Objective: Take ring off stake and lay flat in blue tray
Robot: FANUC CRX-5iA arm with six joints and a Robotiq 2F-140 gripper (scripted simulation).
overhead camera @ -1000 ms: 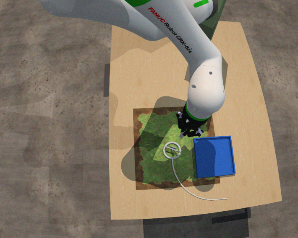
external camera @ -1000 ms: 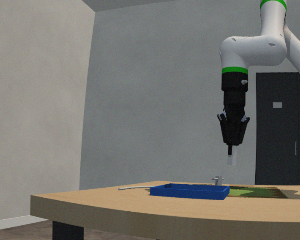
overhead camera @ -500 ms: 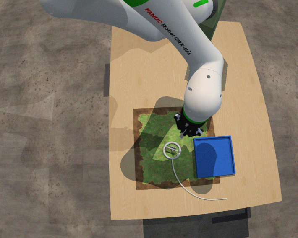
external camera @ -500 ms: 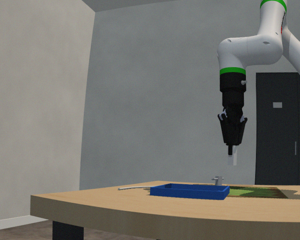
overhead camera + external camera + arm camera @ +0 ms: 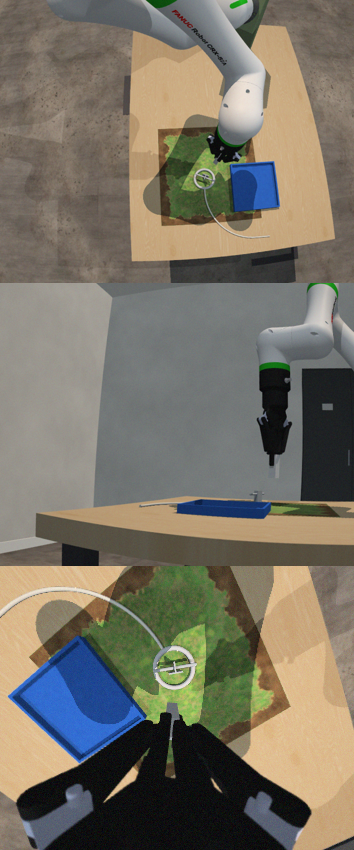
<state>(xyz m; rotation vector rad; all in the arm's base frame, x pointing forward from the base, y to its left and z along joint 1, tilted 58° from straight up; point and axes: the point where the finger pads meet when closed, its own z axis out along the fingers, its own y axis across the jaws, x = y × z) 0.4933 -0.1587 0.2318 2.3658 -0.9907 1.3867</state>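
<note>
My hand is 20 mm short of the green mat, 30 mm to the left of it and 130 mm above it. Round my hand: grey stake 30 mm ahead, 60 mm to the right, 90 mm below; then blue tray 150 mm ahead, 110 mm to the left, 110 mm below; then ring 30 mm ahead, 60 mm to the right, 110 mm below.
</note>
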